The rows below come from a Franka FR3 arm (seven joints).
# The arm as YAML. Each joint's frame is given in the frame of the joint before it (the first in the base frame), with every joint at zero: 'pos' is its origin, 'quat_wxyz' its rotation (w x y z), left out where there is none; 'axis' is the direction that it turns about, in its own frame. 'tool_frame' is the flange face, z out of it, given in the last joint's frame.
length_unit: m
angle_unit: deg
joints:
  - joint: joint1
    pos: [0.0, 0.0, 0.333]
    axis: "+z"
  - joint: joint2
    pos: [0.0, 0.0, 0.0]
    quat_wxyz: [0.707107, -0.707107, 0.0, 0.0]
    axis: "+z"
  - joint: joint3
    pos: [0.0, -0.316, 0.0]
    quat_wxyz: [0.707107, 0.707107, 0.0, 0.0]
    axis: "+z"
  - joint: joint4
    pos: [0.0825, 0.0, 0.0]
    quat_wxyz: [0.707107, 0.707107, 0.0, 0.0]
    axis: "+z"
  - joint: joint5
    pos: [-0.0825, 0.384, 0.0]
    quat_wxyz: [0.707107, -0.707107, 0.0, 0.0]
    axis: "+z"
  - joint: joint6
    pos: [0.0, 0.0, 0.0]
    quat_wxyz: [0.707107, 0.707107, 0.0, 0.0]
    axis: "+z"
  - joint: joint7
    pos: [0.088, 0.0, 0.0]
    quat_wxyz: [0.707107, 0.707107, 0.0, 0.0]
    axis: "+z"
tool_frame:
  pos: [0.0, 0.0, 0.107]
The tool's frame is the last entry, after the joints.
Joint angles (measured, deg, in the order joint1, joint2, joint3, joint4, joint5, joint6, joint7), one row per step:
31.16 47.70 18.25 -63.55 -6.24 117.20 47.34
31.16 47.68 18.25 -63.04 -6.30 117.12 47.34
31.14 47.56 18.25 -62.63 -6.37 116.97 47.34
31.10 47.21 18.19 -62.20 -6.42 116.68 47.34
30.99 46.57 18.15 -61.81 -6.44 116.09 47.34
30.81 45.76 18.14 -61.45 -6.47 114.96 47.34
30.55 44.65 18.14 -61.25 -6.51 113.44 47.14
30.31 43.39 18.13 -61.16 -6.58 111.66 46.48
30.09 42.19 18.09 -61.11 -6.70 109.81 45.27
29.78 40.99 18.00 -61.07 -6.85 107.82 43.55
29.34 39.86 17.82 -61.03 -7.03 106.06 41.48
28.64 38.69 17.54 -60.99 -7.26 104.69 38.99
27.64 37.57 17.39 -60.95 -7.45 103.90 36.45
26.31 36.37 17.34 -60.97 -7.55 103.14 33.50
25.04 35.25 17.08 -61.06 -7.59 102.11 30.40
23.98 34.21 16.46 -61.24 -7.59 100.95 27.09
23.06 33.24 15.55 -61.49 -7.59 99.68 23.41
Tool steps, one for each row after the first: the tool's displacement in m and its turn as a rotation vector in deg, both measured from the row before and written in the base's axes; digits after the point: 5 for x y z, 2 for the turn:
0.00156 0.00003 0.00437 0.26 -0.36 -0.09
0.00130 -0.00031 0.00474 0.19 -0.34 -0.07
0.00159 -0.00110 0.00761 0.19 -0.46 -0.13
0.00136 -0.00209 0.01064 0.14 -0.44 -0.15
0.00079 -0.00330 0.01173 -0.17 -0.19 -0.13
0.00007 -0.00470 0.01364 -0.41 -0.10 0.07
-0.00108 -0.00510 0.01414 -0.63 -0.08 0.59
-0.00144 -0.00534 0.01276 -0.81 -0.08 1.14
-0.00079 -0.00691 0.01227 -0.98 -0.08 1.52
0.00102 -0.00867 0.01156 -0.94 -0.24 1.64
0.00398 -0.01176 0.01253 -0.76 -0.64 1.67
0.00608 -0.01339 0.01305 -0.31 -0.92 1.47
0.00727 -0.01621 0.01370 -0.24 -0.92 1.61
0.00698 -0.01732 0.01123 -0.61 -0.60 1.66
0.00659 -0.01779 0.00870 -0.97 -0.39 1.78
0.00645 -0.01860 0.00669 -1.27 -0.19 2.05

